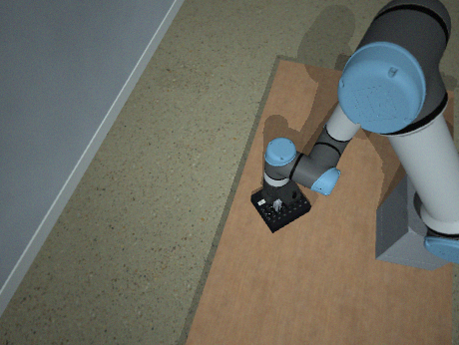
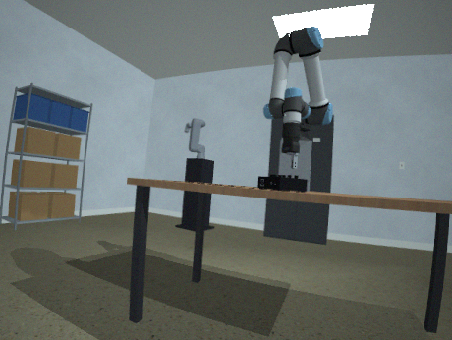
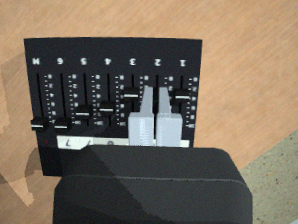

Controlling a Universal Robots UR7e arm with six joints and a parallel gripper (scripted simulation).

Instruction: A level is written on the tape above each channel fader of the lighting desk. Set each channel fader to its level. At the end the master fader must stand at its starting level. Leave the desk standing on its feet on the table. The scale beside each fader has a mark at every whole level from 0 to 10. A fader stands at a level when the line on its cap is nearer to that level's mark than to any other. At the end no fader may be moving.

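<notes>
The channel 1 cap is 50 mm below my hand, 20 mm to the left of it and 20 mm ahead of it. From my hand the other things lie so: channel 5 cap 70 mm to the right, 50 mm below, 20 mm behind; channel 3 cap 50 mm below, 20 mm to the right, 10 mm behind; channel 4 cap 50 mm below, 40 mm to the right, 10 mm behind.
</notes>
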